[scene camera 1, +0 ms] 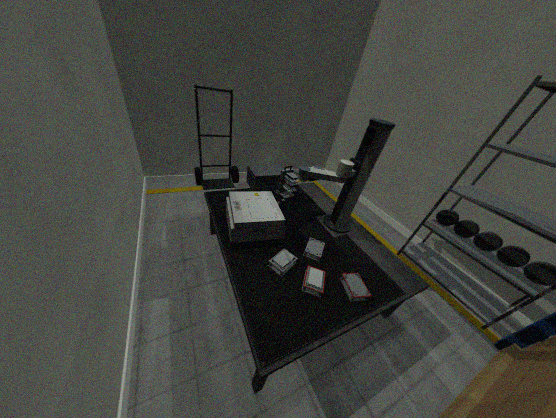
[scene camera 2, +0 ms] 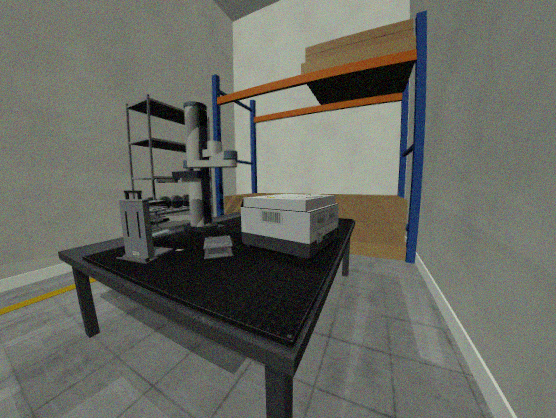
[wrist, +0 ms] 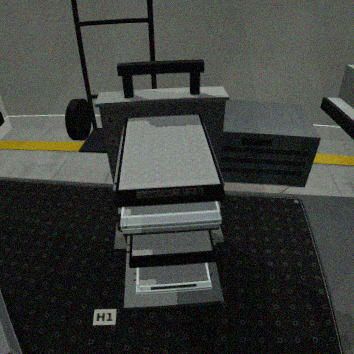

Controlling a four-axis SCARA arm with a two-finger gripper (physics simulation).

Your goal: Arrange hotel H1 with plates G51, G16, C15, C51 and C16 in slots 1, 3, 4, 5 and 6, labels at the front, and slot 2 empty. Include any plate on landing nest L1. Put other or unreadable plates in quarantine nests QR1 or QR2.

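Frame: origin at the arm's base, x ahead, y left, z up, level; centimetres.
Where they show: gripper, between the fingertips: (scene camera 2: 167, 180) (wrist: 161, 84); arm's base, origin of its link: (scene camera 1: 336, 223) (scene camera 2: 201, 227).
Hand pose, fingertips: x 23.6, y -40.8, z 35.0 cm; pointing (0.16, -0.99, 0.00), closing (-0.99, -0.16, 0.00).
Things, the pixels of their top centre, and the offset from my fingertips.
- light-edged plate, centre of its top: (wrist: 169, 240) (scene camera 2: 152, 231) dy -11.1, dx +1.7, dz -23.9 cm
- white instrument, centre of its top: (scene camera 2: 291, 196) (scene camera 1: 255, 204) dy +30.3, dx +55.2, dz -9.1 cm
- nest, centre of its top: (scene camera 2: 217, 239) dy +2.9, dx +29.1, dz -28.1 cm
Hotel H1 (wrist: 162, 95) (scene camera 2: 136, 230) stands at the table's far end, with its label (wrist: 104, 317) in front. In the wrist view, a dark-edged plate (wrist: 170, 155) is uppermost; its front label is too blurred to read. Below it show a pale, clear-edged plate (wrist: 171, 216), a dark-edged plate (wrist: 171, 250) and a light-edged plate (wrist: 173, 277). Exact slots are hard to tell. My gripper (wrist: 161, 84) (scene camera 2: 176, 176) is open and empty, facing the hotel's front, its fingers wide apart. Two red-outlined nests (scene camera 1: 314, 281) (scene camera 1: 356, 286) are near the table's front; their labels are unreadable. L1 cannot be identified.
A white instrument (scene camera 1: 256, 207) (scene camera 2: 280, 215) stands along one table side. Two grey nests (scene camera 1: 283, 261) (scene camera 1: 314, 248) lie before it; another nest (scene camera 2: 218, 246) is near the hotel. The arm's column (scene camera 1: 362, 175) stands opposite. A dark box (wrist: 270, 160) and a hand truck (wrist: 151, 50) are behind the hotel.
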